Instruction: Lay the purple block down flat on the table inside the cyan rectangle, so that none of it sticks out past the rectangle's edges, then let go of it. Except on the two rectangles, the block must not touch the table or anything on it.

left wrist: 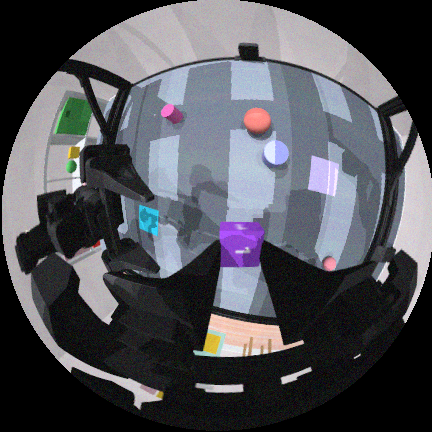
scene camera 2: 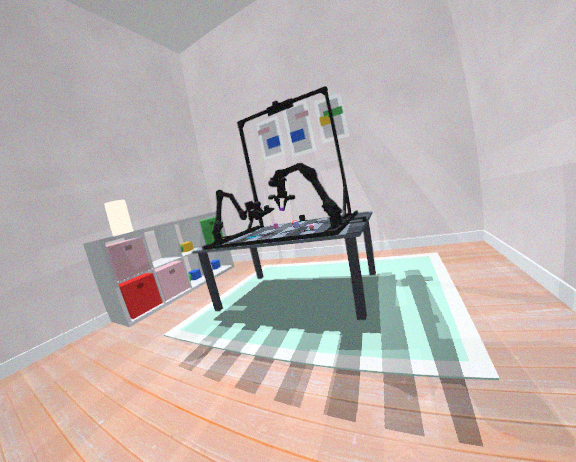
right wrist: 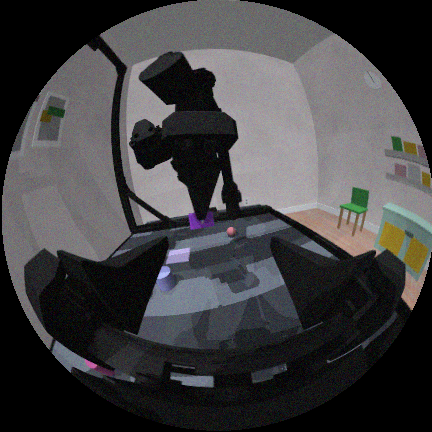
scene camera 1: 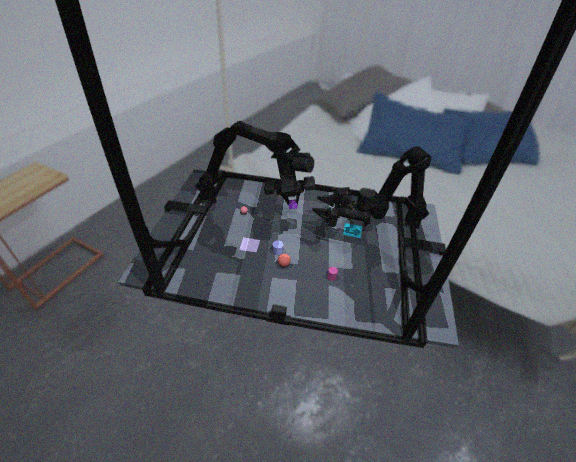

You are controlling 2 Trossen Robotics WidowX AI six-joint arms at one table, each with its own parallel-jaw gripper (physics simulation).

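Frame: origin at the left arm's base, x back, y down, z right, level; centimetres.
Seen in the pictures: left gripper, fingertip midpoint: (left wrist: 239, 244) (scene camera 2: 282, 209) (right wrist: 199, 217) (scene camera 1: 293, 203); right gripper, fingertip midpoint: (left wrist: 153, 241) (scene camera 2: 271, 210) (right wrist: 220, 241) (scene camera 1: 314, 203); left arm's base, origin of the base link: (scene camera 2: 337, 224) (right wrist: 232, 213) (scene camera 1: 208, 196); right arm's base, origin of the base link: (scene camera 2: 218, 241) (scene camera 1: 412, 222).
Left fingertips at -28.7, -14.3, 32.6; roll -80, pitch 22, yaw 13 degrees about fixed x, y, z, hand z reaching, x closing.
Pixels of each thing's top centre, then the offset from my left fingertips to it, as dx, dy, dz. "pt": a spot on its surface instead.
- purple block, middle of its top: (left wrist: 237, 251) (right wrist: 198, 209) (scene camera 1: 293, 201) (scene camera 2: 281, 207) +0.0, -1.2, +0.0
- cyan rectangle, surface spot: (left wrist: 149, 220) (scene camera 1: 350, 230) pt -25.2, +16.1, +5.9
- lavender rectangle, surface spot: (left wrist: 324, 175) (right wrist: 177, 254) (scene camera 1: 249, 244) pt +18.2, +16.1, +0.9
- red ball, middle of its top: (left wrist: 257, 113) (scene camera 1: 284, 255) +8.5, +11.2, +14.9
- blue cylinder, middle of its top: (left wrist: 275, 151) (right wrist: 160, 271) (scene camera 1: 278, 244) +8.6, +12.1, +7.8
- magenta cylinder, middle of its top: (left wrist: 166, 109) (scene camera 1: 333, 270) -6.3, +12.1, +26.5
- small pink ball, middle of its top: (left wrist: 332, 267) (scene camera 1: 243, 207) +15.3, +12.8, -18.8
The purple block (scene camera 1: 293, 204) (scene camera 2: 282, 209) (left wrist: 241, 245) (right wrist: 201, 221) is held above the table by my left gripper (scene camera 1: 293, 200) (right wrist: 199, 217), which points down and is shut on it. My right gripper (scene camera 1: 316, 204) (left wrist: 153, 241) (right wrist: 220, 241) is open and empty. It lies sideways above the table, fingertips toward the block and apart from it. The cyan rectangle (scene camera 1: 352, 230) (left wrist: 149, 220) lies flat under shadows, near the right gripper in scene camera 1. The lavender rectangle (scene camera 1: 249, 245) (left wrist: 324, 175) (right wrist: 178, 256) lies farther left there.
A red ball (scene camera 1: 284, 260) (left wrist: 257, 121) and a blue cylinder (scene camera 1: 278, 247) (left wrist: 276, 152) stand near mid-table. A magenta cylinder (scene camera 1: 333, 273) (left wrist: 171, 114) stands apart. A small pink ball (scene camera 1: 244, 210) (left wrist: 329, 263) lies near the left arm's side. Black frame posts rise at the table's sides.
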